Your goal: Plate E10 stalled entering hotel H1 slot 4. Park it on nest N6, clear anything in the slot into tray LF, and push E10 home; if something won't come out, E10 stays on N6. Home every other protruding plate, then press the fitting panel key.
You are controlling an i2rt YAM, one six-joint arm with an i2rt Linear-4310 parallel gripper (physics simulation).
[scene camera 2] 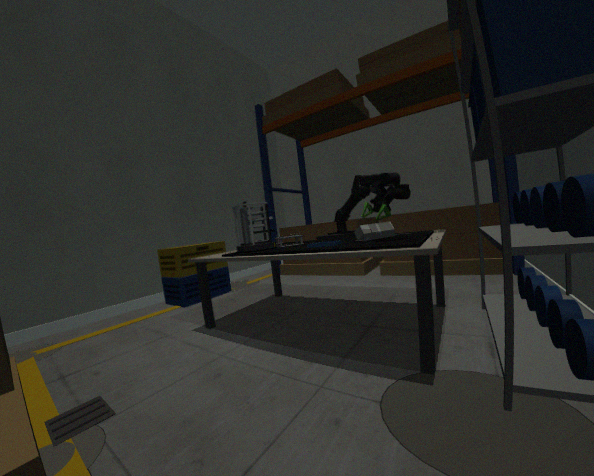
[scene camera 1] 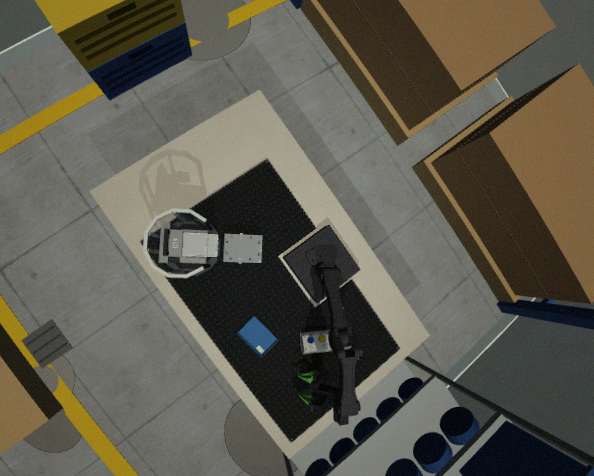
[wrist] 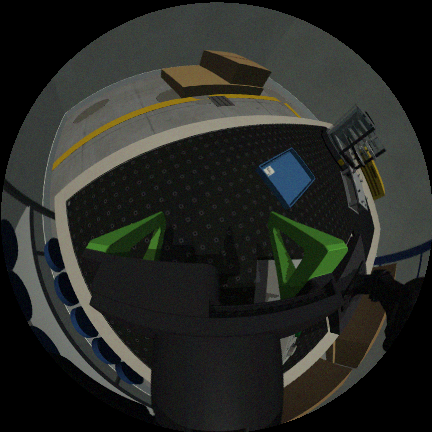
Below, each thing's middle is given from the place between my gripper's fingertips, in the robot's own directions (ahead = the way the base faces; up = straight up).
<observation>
Right now my hand is 50 mm short of the blue tray (wrist: 264, 173), 240 mm to the left of it and 100 mm above it. The rest, counted from my hand: slotted plate rack (scene camera 1: 163, 238): 120 mm ahead, 730 mm to the right, 40 mm above; blue square pad (scene camera 1: 253, 332): 50 mm ahead, 240 mm to the right, 110 mm below.
</observation>
